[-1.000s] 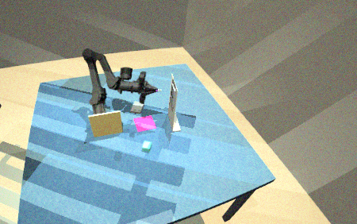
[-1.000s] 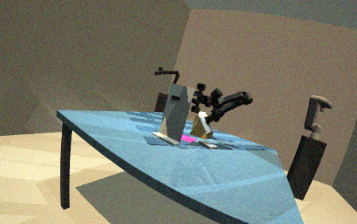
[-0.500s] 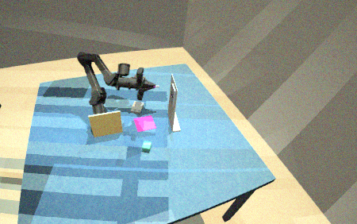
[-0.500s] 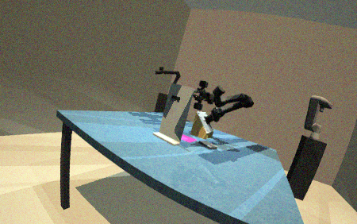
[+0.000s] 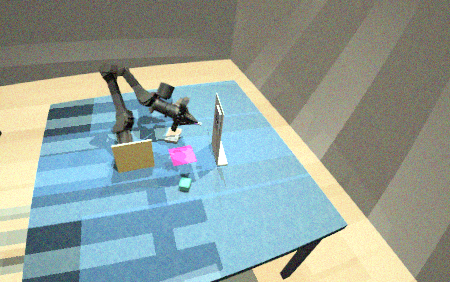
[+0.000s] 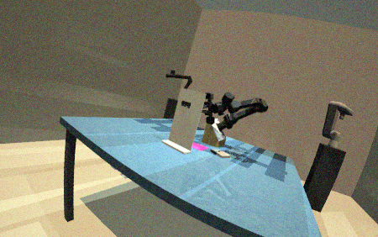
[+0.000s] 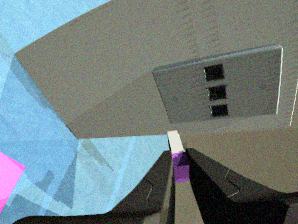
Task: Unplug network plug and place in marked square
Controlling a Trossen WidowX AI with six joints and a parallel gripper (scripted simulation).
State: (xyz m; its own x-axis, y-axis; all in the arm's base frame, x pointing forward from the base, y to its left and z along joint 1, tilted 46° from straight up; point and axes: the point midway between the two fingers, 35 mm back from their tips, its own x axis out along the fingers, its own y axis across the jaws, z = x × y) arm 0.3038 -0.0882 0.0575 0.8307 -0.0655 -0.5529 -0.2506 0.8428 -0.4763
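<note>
My gripper tip is now 6 cm past the magenta marked square, 2 cm to the right of it and 22 cm above it. Also, from my gripper tip: teal cube (10 cm behind, 17 cm to the right, 20 cm below); upright panel (10 cm ahead, 2 cm to the right, 7 cm below); purple network plug (right at my gripper tip).
</note>
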